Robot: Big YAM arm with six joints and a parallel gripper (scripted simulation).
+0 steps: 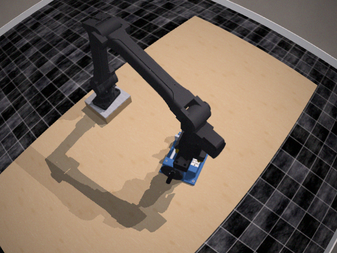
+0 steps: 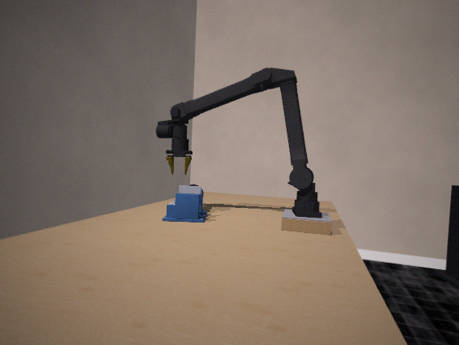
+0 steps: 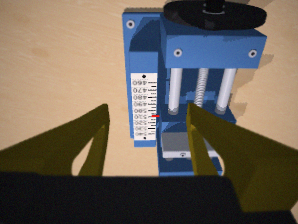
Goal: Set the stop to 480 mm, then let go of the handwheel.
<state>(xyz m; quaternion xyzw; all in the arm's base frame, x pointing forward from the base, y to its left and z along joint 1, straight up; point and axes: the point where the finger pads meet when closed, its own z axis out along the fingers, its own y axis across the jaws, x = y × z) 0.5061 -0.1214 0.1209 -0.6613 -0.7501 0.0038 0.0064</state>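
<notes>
My hand is 4 cm past the black handwheel handle, 8 cm to the left of it and 6 cm above it. Also, from my hand: sliding stop block: 6 cm behind, 8 cm to the left, 8 cm below; then black handwheel: 4 cm behind, 7 cm to the right, 7 cm below.
</notes>
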